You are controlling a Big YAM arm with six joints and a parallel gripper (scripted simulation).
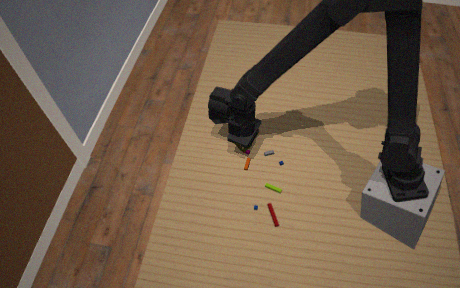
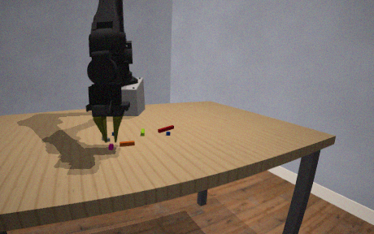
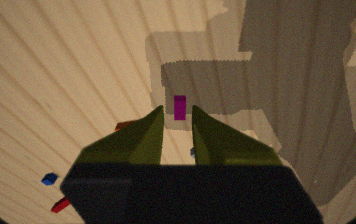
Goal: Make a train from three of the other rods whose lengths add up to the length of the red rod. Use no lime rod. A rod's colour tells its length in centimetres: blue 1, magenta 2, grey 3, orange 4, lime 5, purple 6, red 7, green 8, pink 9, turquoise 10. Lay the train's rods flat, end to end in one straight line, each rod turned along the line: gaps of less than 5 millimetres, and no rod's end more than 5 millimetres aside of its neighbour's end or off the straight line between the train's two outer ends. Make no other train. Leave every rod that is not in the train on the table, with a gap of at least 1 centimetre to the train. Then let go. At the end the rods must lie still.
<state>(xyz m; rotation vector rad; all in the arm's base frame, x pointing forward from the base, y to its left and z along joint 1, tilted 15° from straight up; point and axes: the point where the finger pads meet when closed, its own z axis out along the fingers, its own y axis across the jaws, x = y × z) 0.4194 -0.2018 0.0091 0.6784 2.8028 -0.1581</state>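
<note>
The magenta rod is 10 mm behind my hand and 20 mm below it. Round my hand: orange rod 10 mm behind, 50 mm to the left, 20 mm below; then lime rod 80 mm behind, 130 mm to the left, 20 mm below; then grey rod 80 mm behind, 10 mm to the left, 20 mm below.
</note>
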